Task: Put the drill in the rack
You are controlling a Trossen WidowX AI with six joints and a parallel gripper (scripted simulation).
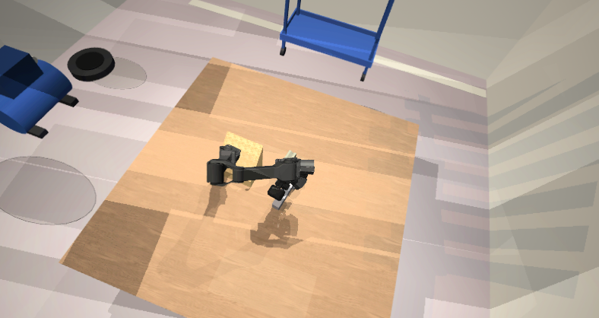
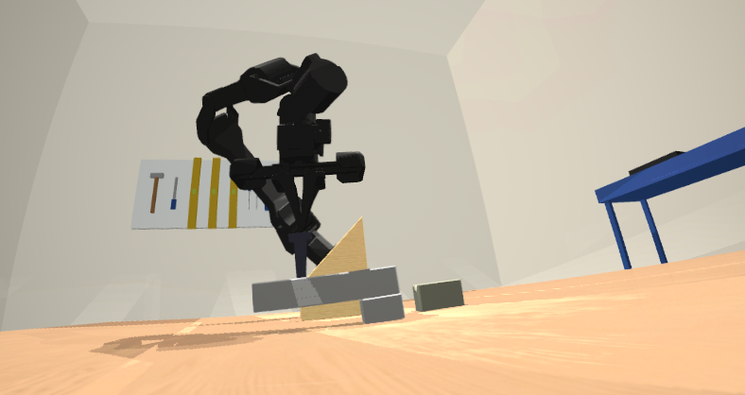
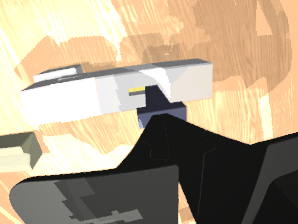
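Now: gripper tip 4 cm above the dark blue key. Round my gripper tip: olive-green block (6 cm behind, 21 cm to the left, 11 cm below).
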